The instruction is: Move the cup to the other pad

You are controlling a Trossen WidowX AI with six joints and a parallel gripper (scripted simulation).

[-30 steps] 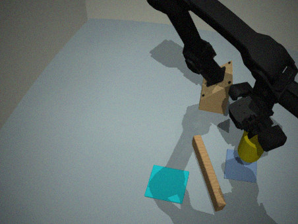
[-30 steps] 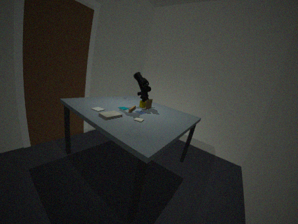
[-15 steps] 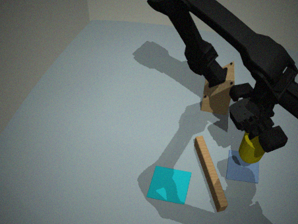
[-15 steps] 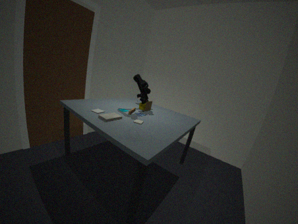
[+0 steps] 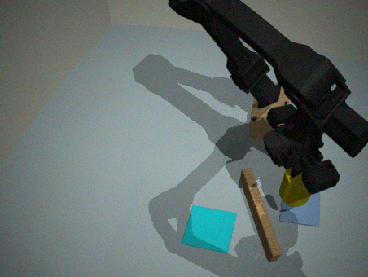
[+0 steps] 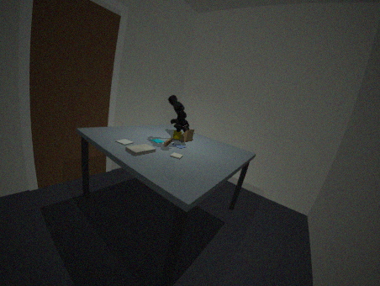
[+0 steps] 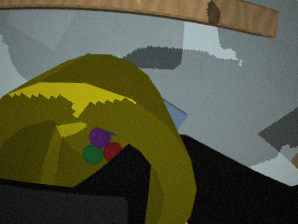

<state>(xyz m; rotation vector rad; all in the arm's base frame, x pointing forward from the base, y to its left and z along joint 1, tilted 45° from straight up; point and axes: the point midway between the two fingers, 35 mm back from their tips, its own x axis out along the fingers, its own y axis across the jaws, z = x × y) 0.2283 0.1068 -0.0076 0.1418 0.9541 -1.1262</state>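
My gripper tip is 11 cm short of the cyan pad, 13 cm to the left of it and 11 cm above it. Round my gripper tip: wooden bar: 6 cm ahead, 4 cm to the right, 9 cm below; then blue pad: 5 cm to the left, 11 cm below; then yellow cup: 2 cm ahead, 2 cm to the left.
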